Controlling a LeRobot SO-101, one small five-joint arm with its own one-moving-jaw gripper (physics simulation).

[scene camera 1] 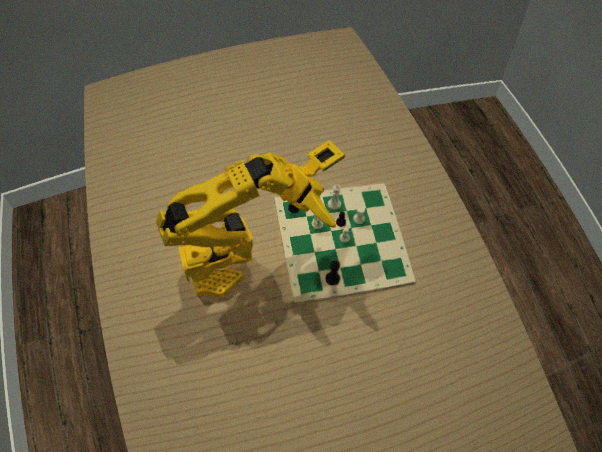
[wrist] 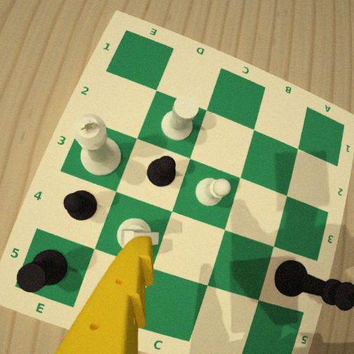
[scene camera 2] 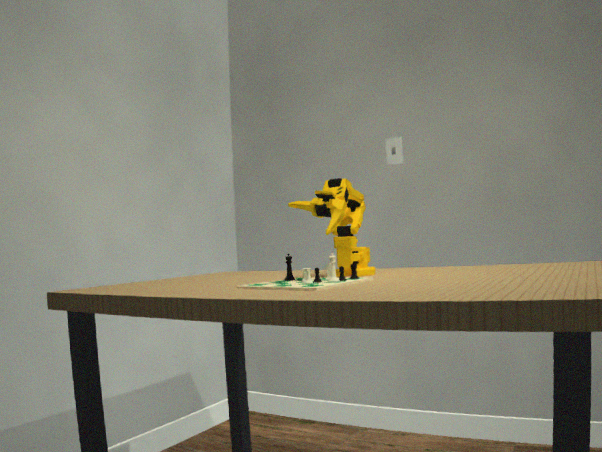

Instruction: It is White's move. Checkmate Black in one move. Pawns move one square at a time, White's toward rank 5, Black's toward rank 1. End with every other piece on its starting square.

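Pixels of known places: hand, its tool point: (scene camera 1: 322,190) (scene camera 2: 326,232); arm's base, origin of its link: (scene camera 1: 224,267).
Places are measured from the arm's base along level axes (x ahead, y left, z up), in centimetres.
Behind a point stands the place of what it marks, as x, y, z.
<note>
My gripper (scene camera 1: 328,207) {18.5, 3.2, 11.3} (scene camera 2: 309,218) is fully open and empty, high above the board (scene camera 1: 411,281) {30.6, -12.7, 0.5}. In the wrist view its fixed jaw (wrist: 120,290) overlaps D4; the moving jaw is out of that picture. A white king (wrist: 100,152) (scene camera 2: 332,267) {23.3, 6.8, 3.8} stands on E3, a white rook (wrist: 177,122) on D2, a white pawn (wrist: 207,191) (scene camera 1: 345,236) {22.0, -1.2, 2.0} on C3, and a flat-topped white piece (wrist: 134,230) on D4. Black pawns stand on D3 (wrist: 161,171) and E4 (wrist: 81,205). A black rook-like piece (wrist: 51,267) is on E5, the black king (wrist: 291,278) (scene camera 1: 332,276) {16.9, -8.3, 2.7} on A4.
The wooden table (scene camera 1: 350,375) {14.4, -25.5, 0.0} extends around the board. The yellow arm's base (scene camera 1: 217,282) {-2.0, -3.3, 1.7} stands beside the board's E5-A5 side. In the first scene view the gripper hides the pawn on E4. A grey wall (scene camera 2: 425,215) stands behind the table.
</note>
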